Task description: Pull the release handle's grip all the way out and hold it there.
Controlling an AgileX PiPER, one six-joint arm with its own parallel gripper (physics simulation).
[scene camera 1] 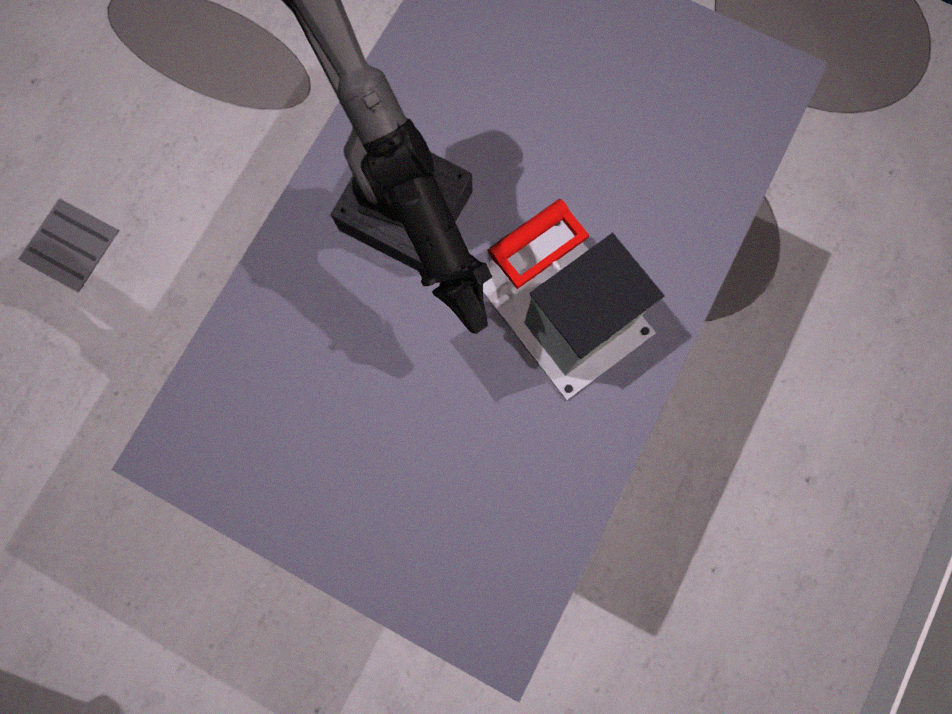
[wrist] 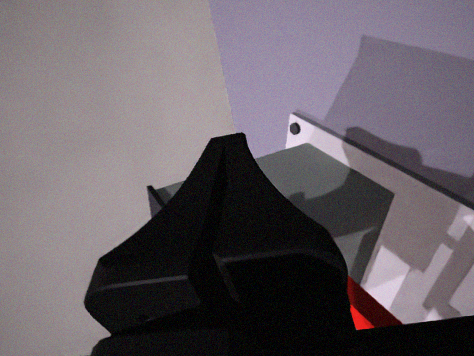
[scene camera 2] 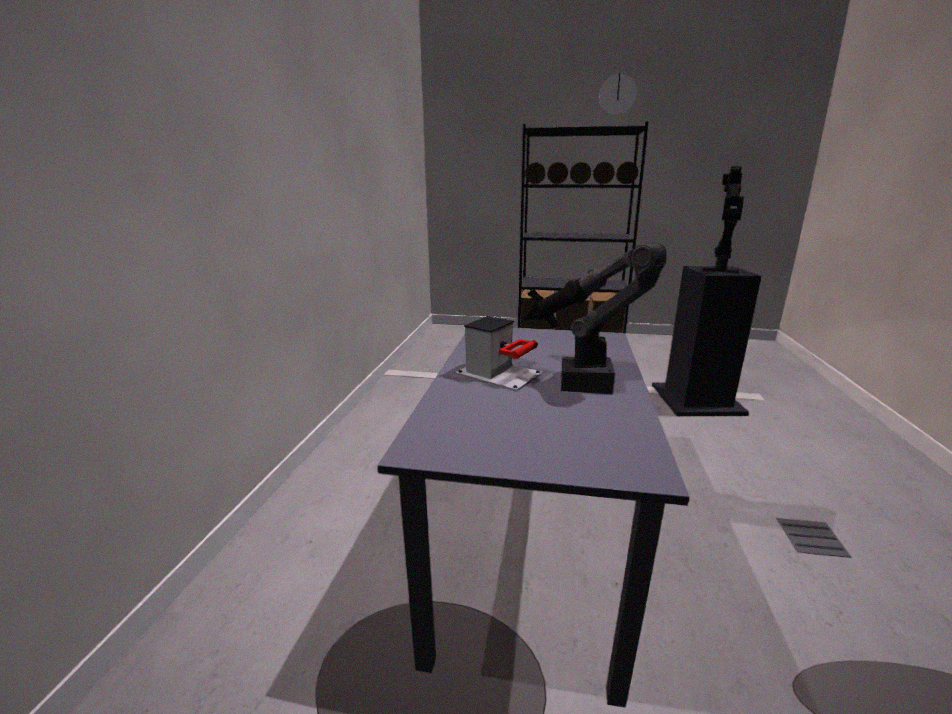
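Observation:
The red release handle, a rectangular loop with a thick grip bar (scene camera 1: 526, 231) (scene camera 2: 519, 348), stands out from the side of a grey-green box with a dark top (scene camera 1: 596, 294) (scene camera 2: 489, 348). A small red part of the handle (wrist: 364, 320) shows at the lower right of the wrist view. The box (wrist: 325, 192) sits on a white base plate (scene camera 1: 567, 386) (scene camera 2: 513, 381) (wrist: 310, 132) on the table. My gripper (scene camera 1: 478, 330) (scene camera 2: 555, 322) (wrist: 232, 155) is shut, its fingertips together with nothing between them. It hangs above the table, beside the handle and apart from it.
The grey-purple table (scene camera 1: 346, 461) (scene camera 2: 538, 445) carries my arm's base (scene camera 1: 453, 184) (scene camera 2: 587, 375) beside the handle. A second arm stands on a black pedestal (scene camera 2: 711, 338) off the table. A shelf rack (scene camera 2: 585, 131) stands at the back wall.

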